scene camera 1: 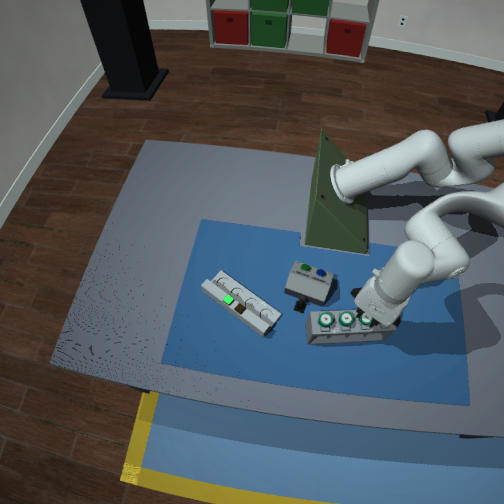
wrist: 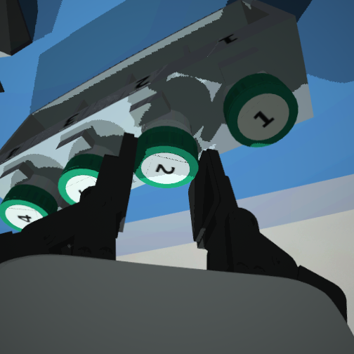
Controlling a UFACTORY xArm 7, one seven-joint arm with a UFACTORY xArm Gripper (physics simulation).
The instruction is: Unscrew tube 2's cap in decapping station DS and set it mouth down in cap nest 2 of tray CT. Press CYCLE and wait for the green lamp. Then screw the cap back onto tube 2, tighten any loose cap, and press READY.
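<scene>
The grey decapping station (scene camera 1: 311, 327) (wrist: 280, 40) holds tubes with green-rimmed, white-topped caps. In the wrist view, cap 1 (wrist: 263, 112) is at the right, cap 3 (wrist: 80, 186) is partly behind a finger and cap 4 (wrist: 24, 215) is at the left. My gripper (scene camera 1: 367, 320) (wrist: 165, 163) is shut on tube 2's cap (scene camera 1: 366, 318) (wrist: 167, 162), one black finger on each side. The cap is over a grey neck in its slot; its thread is hidden. The white tray (scene camera 1: 255, 322) has several vacant round nests, a bright green square (scene camera 1: 228, 299) and a dark brown square (scene camera 1: 240, 308).
A grey button box (scene camera 1: 306, 287) with a green button (scene camera 1: 306, 267) and a blue button (scene camera 1: 321, 273) stands behind, between the tray and the station. A small black object (scene camera 1: 300, 305) is at its front. The blue mat (scene camera 1: 240, 365) lies under them. The green arm mount (scene camera 1: 335, 225) is behind.
</scene>
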